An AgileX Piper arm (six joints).
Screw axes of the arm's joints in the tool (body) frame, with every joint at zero. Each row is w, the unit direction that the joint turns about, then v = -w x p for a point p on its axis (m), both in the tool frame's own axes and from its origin. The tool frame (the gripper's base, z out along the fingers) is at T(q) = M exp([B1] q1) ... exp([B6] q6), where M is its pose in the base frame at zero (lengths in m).
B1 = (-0.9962, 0, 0.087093, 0.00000, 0.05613, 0.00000)
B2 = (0, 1, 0, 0.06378, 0.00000, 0.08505)
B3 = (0, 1, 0, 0.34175, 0.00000, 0.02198)
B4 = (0, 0, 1, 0.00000, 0.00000, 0.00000)
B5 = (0, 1, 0, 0.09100, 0.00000, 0.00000)
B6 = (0, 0, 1, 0.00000, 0.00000, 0.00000)
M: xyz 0.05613 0.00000 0.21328 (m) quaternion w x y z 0.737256 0 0.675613 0
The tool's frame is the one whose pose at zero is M.
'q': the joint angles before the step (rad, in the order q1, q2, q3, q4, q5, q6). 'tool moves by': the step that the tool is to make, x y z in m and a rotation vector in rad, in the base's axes. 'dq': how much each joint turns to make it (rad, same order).
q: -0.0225, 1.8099, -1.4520, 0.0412, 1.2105, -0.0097
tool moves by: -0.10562, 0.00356, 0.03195, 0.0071, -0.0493, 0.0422
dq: 0.0000, -0.4010, 0.3540, 0.0138, 0.0000, -0.0459
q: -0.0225, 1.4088, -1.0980, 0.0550, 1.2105, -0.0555
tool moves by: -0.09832, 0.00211, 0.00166, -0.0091, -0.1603, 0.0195
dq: 0.0000, -0.4166, 0.3132, 0.0000, -0.0559, -0.0231
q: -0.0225, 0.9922, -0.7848, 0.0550, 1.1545, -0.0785
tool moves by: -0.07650, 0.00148, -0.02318, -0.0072, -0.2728, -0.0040
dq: -0.0001, -0.4335, 0.2680, 0.0001, -0.1074, -0.0022
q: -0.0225, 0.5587, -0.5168, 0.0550, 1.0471, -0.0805
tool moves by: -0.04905, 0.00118, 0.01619, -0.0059, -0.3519, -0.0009
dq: 0.0001, -0.3416, 0.0141, 0.0018, -0.0244, 0.0000
